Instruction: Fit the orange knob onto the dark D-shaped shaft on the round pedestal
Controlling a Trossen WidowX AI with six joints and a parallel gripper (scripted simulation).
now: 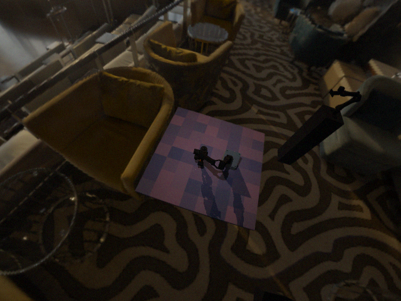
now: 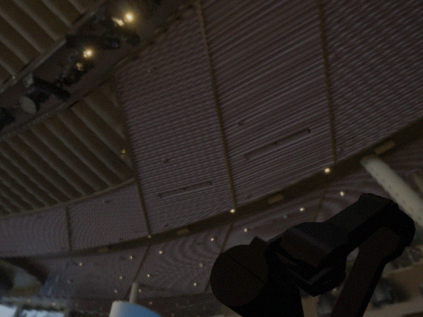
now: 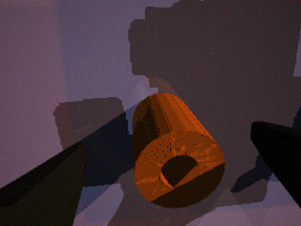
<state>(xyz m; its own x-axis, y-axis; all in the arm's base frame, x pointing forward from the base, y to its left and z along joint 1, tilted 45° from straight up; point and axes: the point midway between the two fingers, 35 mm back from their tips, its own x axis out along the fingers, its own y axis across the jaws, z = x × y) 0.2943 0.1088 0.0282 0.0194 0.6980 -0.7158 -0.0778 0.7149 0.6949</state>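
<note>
The orange knob lies 10 mm below my gripper tip. Also, from my gripper tip: dark round pedestal: 10 mm ahead, 190 mm to the right, 10 mm below.
</note>
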